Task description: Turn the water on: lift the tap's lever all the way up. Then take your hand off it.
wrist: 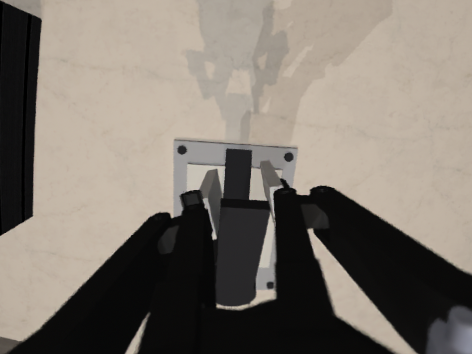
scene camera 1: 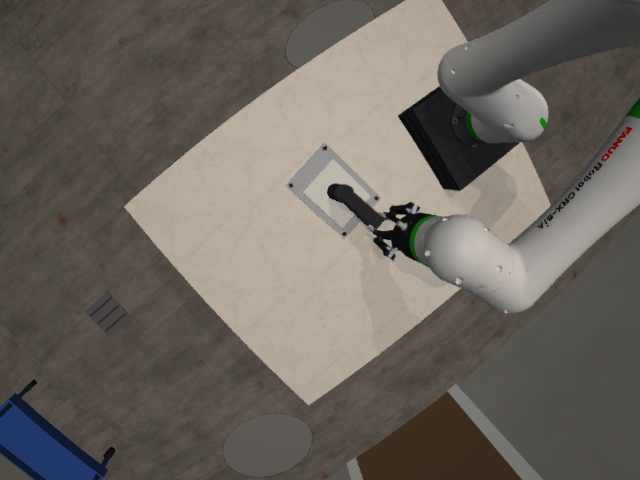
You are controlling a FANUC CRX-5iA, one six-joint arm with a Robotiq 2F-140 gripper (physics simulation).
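Seen in the pictures: gripper, between the fingertips: (wrist: 240, 180) (scene camera 1: 375, 222); arm's base, origin of its link: (scene camera 1: 471, 121).
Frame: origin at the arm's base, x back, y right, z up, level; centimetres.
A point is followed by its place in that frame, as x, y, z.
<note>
The tap stands on a grey plate (scene camera 1: 310, 169) @[-42.3, 24.1, -9.9] (wrist: 206, 152) @[-38.3, 3.8, -10.0] with a pale inset and dark corner bolts. Its dark lever (scene camera 1: 361, 205) @[-41.9, 10.2, 6.3] (wrist: 242, 245) @[-42.4, 7.1, 7.2] runs from the round tap body toward the gripper. In the wrist view the dark spout (wrist: 238, 172) @[-42.4, 4.3, -2.6] shows beneath and beyond the lever's flat free end, with the lever standing above it. How far up the lever is tilted is hard to tell from above. My gripper (scene camera 1: 377, 222) @[-42.2, 3.4, 3.3] (wrist: 240, 180) @[-42.2, 3.4, 3.3] is shut on the lever near its free end, one finger on each side. The fingers partly hide the plate.
The pale table (scene camera 1: 222, 217) @[-69.6, 34.2, -10.8] carries the tap and the black base block (scene camera 1: 431, 142) @[-13.8, 4.9, -0.9] of the arm, which also shows at the left edge of the wrist view (wrist: 15, 120) @[-14.5, 0.5, -7.4]. A blue cart (scene camera 1: 38, 444) stands on the floor at lower left.
</note>
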